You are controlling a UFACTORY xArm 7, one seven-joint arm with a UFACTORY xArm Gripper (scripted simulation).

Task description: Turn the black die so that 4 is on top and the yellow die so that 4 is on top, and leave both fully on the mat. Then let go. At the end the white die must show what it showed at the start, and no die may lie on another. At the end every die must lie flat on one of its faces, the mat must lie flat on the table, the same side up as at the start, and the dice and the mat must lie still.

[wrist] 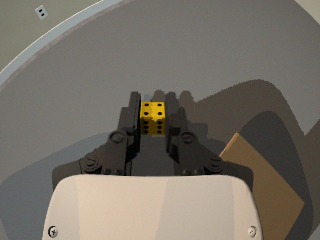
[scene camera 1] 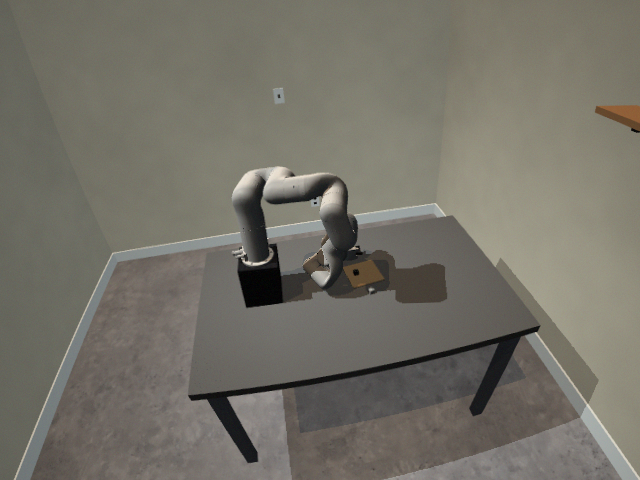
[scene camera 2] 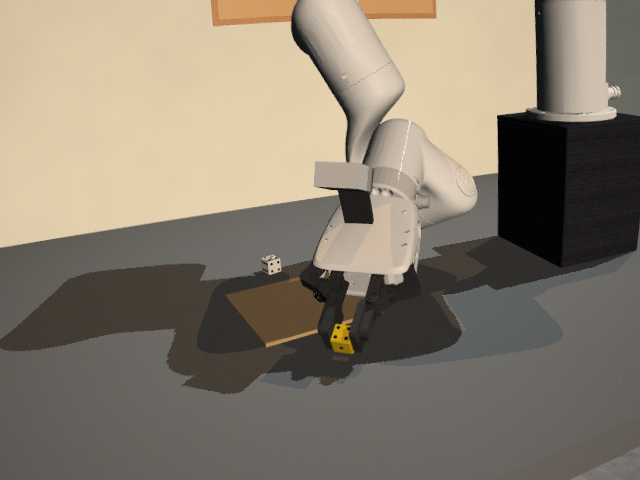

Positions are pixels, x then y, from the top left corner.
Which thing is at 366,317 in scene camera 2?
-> My gripper.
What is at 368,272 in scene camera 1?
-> A tan mat.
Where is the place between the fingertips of my gripper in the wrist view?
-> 153,105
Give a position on a tan mat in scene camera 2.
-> At 283,311
